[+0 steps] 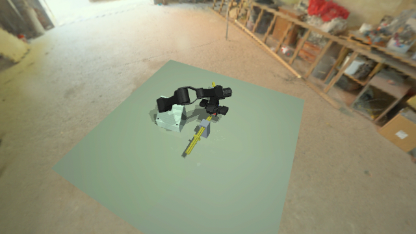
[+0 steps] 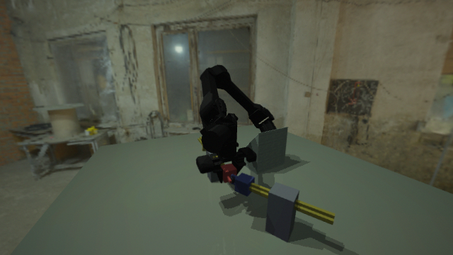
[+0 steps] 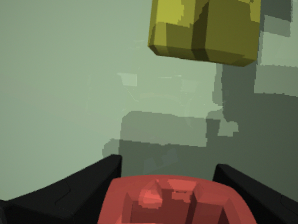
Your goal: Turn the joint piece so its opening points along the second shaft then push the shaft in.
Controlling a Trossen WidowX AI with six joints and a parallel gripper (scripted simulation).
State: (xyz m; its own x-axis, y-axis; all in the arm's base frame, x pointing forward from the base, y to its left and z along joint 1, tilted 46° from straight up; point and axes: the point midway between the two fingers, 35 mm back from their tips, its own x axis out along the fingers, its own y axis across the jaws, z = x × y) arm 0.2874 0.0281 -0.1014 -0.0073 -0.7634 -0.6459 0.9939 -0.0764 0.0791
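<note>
My gripper tip is 2 cm to the right of the red joint piece and 4 cm below it.
</note>
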